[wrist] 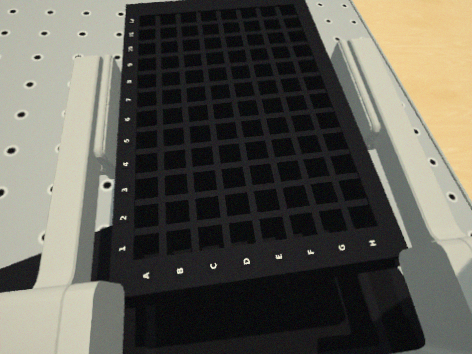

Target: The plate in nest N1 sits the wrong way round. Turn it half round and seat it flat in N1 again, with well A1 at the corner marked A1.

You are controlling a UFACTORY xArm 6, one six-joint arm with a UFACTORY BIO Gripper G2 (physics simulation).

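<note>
The black plate (pixel 255 270) with a grid of square wells fills the middle of the wrist view. Its letters A to H run along the near edge and its numbers 1 to 12 run up the left edge, so well A1 is at the near left corner. My gripper (pixel 236 97) is shut on the plate, with one pale finger along the left long side and one along the right. A dark shape (pixel 245 315) shows below the plate's near edge; whether it is nest N1 I cannot tell. No corner mark A1 can be read.
A grey board (pixel 55 95) with rows of small holes lies under and around the plate. Its right edge runs diagonally, and a light wooden surface (pixel 430 60) lies beyond it. A dark area (pixel 25 268) shows at the lower left, behind the left finger.
</note>
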